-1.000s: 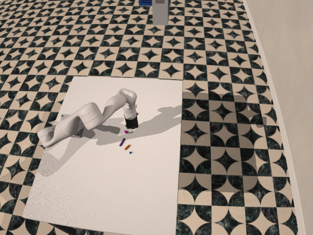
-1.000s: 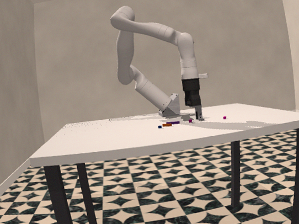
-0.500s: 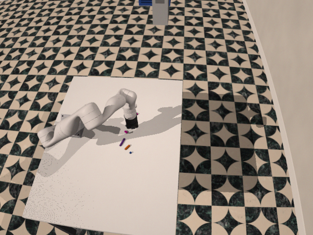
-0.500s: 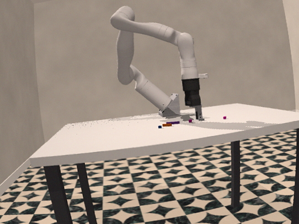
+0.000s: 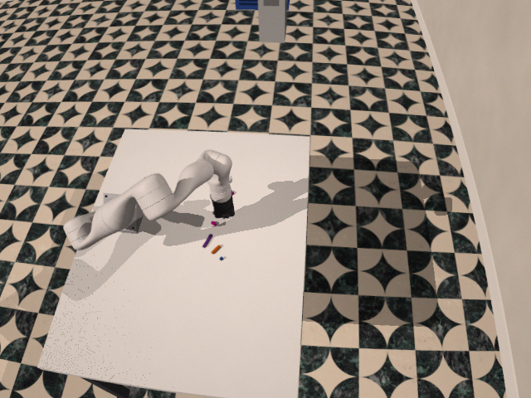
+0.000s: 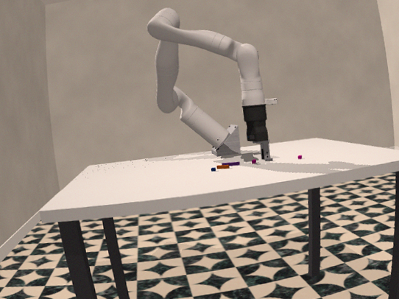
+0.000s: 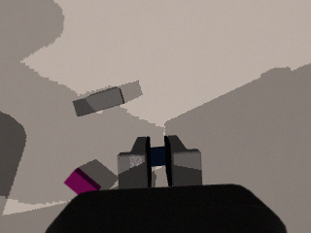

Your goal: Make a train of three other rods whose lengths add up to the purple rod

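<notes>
Now: the grey rod 50 mm behind my hand, 30 mm below it and 20 mm to the left of it. Also, from my hand: purple rod (120 mm to the right, 40 mm behind, 30 mm below); then orange rod (140 mm to the right, 30 mm below).
</notes>
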